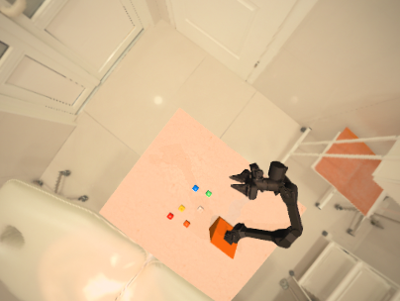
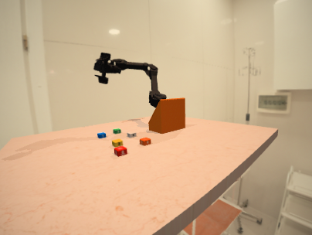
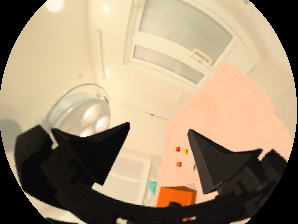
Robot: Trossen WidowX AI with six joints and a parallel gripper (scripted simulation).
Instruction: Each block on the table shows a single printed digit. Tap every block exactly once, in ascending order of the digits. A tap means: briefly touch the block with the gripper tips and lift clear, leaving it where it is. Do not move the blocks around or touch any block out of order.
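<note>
Now: gripper tip 350 mm above the white block, 280 mm to the right of it and 70 mm past it. Round my gripper tip: green block: 350 mm below, 160 mm to the left, 40 mm behind; blue block: 350 mm below, 190 mm to the left, 40 mm ahead; yellow block: 350 mm to the left, 350 mm below, 20 mm ahead.
</note>
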